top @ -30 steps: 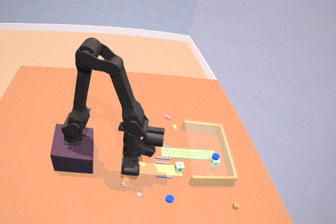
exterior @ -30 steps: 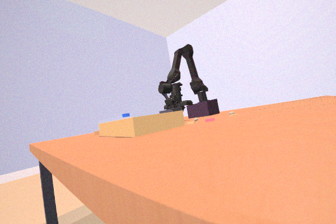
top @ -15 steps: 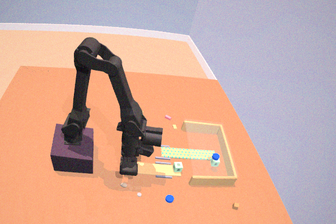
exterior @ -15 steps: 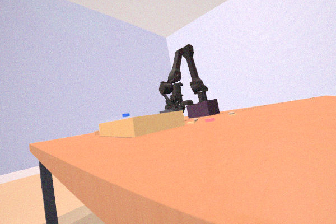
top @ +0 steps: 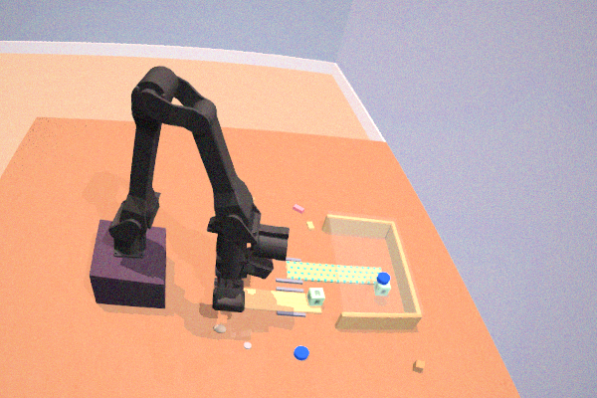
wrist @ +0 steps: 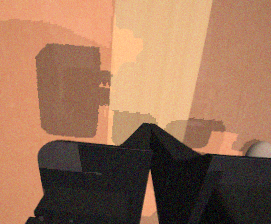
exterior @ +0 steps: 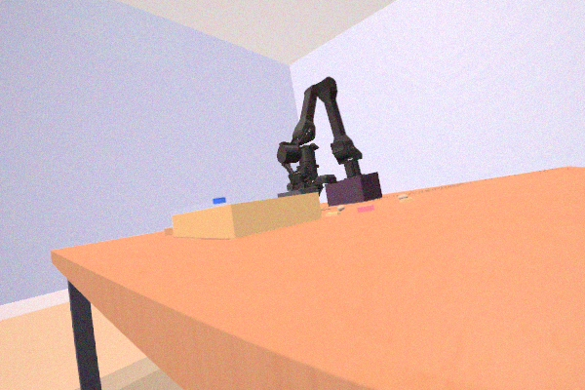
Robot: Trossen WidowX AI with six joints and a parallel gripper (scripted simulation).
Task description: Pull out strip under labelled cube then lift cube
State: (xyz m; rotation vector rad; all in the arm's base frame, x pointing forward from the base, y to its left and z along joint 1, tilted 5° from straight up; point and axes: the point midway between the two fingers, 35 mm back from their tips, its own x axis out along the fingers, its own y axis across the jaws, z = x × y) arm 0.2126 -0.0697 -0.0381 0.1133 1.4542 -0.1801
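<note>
Right now my gripper tip is 9 cm short of the pale yellow strip and 2 cm to the left of it. Round my gripper tip: tan block 37 cm ahead, 25 cm to the right; then pink block 24 cm ahead, 28 cm to the left.
</note>
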